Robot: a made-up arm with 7 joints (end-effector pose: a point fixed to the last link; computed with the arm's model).
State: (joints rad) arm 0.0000 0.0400 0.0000 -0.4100 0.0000 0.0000 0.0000
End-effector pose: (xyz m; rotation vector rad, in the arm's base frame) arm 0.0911 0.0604 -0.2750 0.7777 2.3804 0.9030
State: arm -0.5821 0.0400 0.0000 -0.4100 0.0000 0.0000 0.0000
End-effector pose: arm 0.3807 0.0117 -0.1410 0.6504 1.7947 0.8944
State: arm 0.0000 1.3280 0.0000 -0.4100 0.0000 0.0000 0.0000
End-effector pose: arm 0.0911 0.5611 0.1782 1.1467 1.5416 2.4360
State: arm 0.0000 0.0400 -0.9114 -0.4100 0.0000 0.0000 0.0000
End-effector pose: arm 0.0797 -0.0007 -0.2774 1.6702 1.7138 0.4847
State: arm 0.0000 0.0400 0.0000 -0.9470 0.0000 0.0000 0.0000
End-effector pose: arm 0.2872 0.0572 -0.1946 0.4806 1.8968 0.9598
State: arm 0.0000 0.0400 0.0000 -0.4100 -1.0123 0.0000 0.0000
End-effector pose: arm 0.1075 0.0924 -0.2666 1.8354 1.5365 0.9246
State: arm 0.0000 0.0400 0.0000 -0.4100 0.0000 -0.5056 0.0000
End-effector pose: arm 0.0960 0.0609 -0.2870 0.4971 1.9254 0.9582
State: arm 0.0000 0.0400 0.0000 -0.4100 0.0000 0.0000 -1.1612
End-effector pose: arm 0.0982 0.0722 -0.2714 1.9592 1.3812 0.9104
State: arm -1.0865 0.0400 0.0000 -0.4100 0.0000 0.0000 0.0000
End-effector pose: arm 0.5323 -0.0692 0.0810 0.5301 1.2959 0.8473
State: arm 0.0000 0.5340 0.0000 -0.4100 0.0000 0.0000 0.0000
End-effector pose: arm 0.0911 0.3198 -0.1836 0.9516 2.1751 1.5189
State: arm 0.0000 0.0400 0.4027 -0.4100 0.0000 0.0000 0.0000
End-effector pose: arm 0.0782 0.0856 -0.2740 0.2887 2.5685 1.0564
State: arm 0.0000 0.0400 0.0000 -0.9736 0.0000 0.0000 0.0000
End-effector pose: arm 0.2955 0.0569 -0.1880 0.4666 1.8726 0.9611
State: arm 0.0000 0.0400 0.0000 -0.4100 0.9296 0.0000 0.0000
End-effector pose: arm 0.1051 0.0297 -0.2701 -0.4357 2.7359 0.6972
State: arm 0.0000 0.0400 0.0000 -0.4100 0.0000 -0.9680 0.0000
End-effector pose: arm 0.1051 0.0612 -0.2947 0.2624 1.5017 0.9638
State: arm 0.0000 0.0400 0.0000 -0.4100 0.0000 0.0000 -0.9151
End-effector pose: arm 0.0957 0.0707 -0.2725 1.7497 1.6341 0.9315
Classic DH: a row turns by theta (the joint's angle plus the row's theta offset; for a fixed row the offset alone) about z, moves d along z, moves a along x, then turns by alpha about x. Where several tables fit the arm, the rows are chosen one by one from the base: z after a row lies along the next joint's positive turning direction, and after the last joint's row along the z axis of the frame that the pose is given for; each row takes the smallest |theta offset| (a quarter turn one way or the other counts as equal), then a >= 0, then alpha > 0; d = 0 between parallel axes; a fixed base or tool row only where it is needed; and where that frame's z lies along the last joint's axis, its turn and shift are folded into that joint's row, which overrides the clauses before.
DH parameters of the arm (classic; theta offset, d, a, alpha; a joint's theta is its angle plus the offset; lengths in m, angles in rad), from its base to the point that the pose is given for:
base (fixed): 0 0.2934 -0.002 -1.2217
joint 1: 1.5708 0.0056 0.0109 1.5708
joint 2: 1.2217 0.025 0.01 -1.5708
joint 3: -1.5708 -0.165 0.02 -1.5708
joint 4: 0 0.019 -0.076 1.5708
joint 5: 0 -0.39 -0.013 -1.5708
joint 6: 0 0 -0.012 1.5708
joint 7: -0.592 -0.0057 -0.0108 -2.6241
tool (fixed): -3.0222 -0.0147 0 0

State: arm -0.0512 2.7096 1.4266 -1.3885 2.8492 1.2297 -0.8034
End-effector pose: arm 0.0461 -0.2101 0.7150 1.6448 0.1565 0.4490
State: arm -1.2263 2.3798 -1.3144 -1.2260 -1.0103 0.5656 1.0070
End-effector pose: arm 0.1568 0.4247 0.5504 -0.8761 0.0205 -2.8160
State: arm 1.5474 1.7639 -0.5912 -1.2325 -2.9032 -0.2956 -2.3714
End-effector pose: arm -0.2372 0.4165 0.0828 -1.4602 -1.5977 -0.8648
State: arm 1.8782 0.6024 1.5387 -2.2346 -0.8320 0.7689 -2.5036
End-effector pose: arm 0.0871 0.3603 0.3879 -1.0426 0.6075 0.8040
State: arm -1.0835 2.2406 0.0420 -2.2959 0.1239 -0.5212 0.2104
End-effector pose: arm 0.1741 -0.1466 0.6416 1.1547 -1.3972 1.0572
